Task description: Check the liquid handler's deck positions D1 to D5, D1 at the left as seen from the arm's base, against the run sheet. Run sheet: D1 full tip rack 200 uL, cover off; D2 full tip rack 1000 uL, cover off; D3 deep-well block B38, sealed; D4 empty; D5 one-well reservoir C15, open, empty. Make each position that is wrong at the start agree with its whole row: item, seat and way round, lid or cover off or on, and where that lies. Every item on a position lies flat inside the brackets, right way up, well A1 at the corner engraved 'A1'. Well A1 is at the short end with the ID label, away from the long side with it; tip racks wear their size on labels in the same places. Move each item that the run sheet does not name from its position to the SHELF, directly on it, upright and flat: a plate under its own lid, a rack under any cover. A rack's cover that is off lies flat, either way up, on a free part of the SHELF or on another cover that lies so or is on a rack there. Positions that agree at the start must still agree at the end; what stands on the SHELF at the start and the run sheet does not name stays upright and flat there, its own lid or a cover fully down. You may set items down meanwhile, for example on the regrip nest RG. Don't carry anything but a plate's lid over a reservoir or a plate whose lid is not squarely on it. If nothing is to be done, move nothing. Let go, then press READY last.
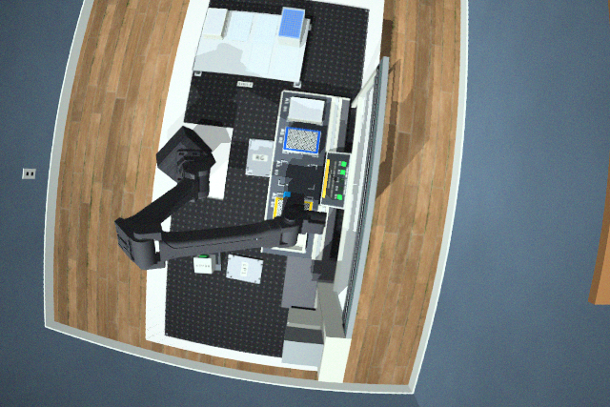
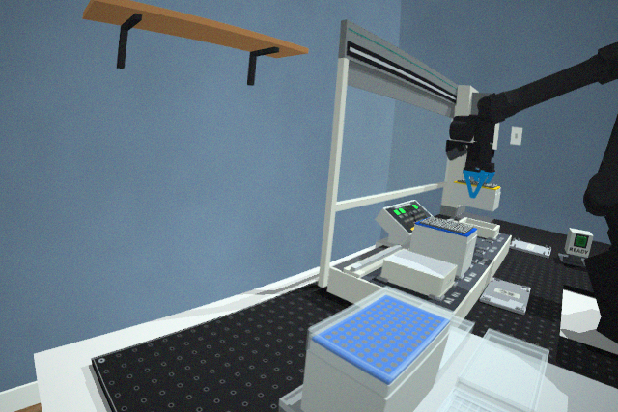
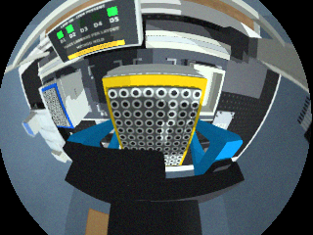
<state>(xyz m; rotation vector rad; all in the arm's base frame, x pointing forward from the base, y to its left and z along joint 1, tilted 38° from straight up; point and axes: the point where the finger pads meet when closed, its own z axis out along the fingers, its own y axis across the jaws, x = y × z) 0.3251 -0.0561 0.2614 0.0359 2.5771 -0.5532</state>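
The white reservoir is 20 mm behind my hand, 120 mm to the right of it and 130 mm below it. From my hand the other things lie so: regrip nest 130 mm behind, 190 mm to the left, 200 mm below; then blue-rimmed tip rack 30 mm ahead, 240 mm to the left, 70 mm below; then yellow-rimmed tip rack 10 mm behind, 10 mm above.
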